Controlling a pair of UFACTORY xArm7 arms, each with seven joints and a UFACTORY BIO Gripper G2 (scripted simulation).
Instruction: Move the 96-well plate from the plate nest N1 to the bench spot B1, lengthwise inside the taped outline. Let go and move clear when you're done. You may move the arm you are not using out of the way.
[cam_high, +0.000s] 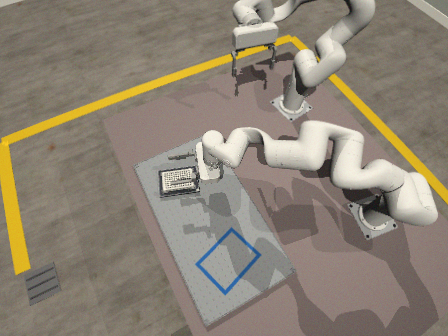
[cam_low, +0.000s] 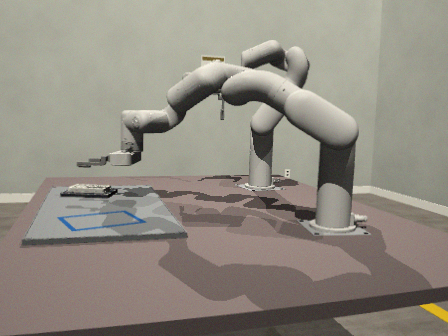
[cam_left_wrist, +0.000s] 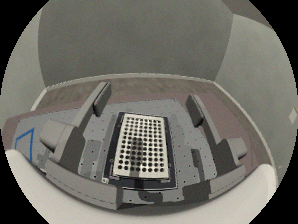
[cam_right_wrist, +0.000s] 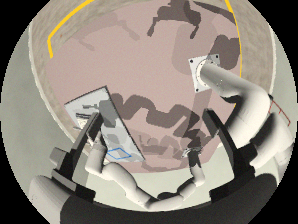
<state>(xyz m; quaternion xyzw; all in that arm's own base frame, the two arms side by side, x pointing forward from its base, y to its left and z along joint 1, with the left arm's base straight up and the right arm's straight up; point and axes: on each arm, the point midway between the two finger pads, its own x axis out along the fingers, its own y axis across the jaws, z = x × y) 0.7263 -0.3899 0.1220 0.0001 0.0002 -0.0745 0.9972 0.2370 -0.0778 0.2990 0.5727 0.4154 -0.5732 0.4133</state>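
Now: the white 96-well plate 9 cm below my left hand. From my left hand the other things lie so: dark plate nest 10 cm below.
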